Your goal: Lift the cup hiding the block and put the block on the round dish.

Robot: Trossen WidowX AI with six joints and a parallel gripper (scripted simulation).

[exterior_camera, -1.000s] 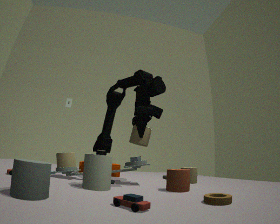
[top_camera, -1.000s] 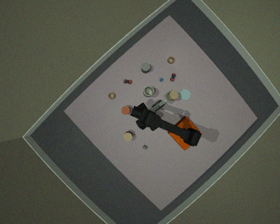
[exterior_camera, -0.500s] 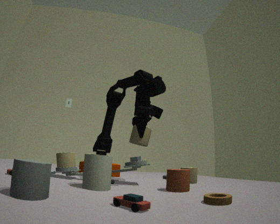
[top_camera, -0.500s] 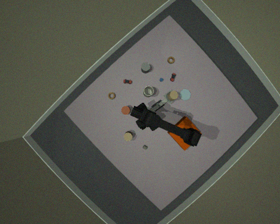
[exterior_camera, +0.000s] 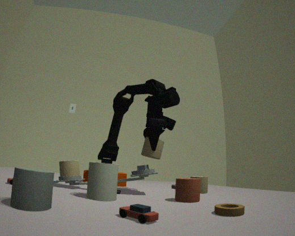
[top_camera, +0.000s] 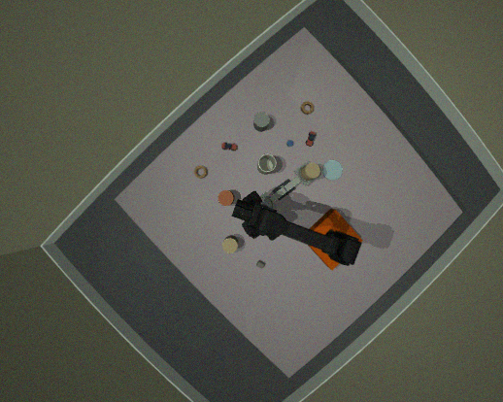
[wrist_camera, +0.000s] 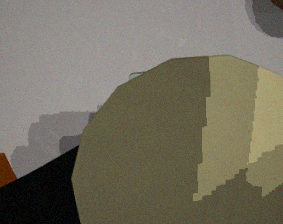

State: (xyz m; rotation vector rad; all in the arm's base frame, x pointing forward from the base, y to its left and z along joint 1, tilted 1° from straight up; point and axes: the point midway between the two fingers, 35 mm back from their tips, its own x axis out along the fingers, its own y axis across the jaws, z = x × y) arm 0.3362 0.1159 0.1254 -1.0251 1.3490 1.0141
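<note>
Now: the grey block 1 cm ahead of my gripper tip, 3 cm to the right of it and 7 cm below it. From my gripper tip the other things lie so: hollow pale cylinder: 12 cm ahead, 18 cm to the right, 11 cm below; then blue piece: 10 cm ahead, 35 cm to the right, 15 cm below; then orange cylinder: 16 cm ahead, 3 cm to the left, 12 cm below.
</note>
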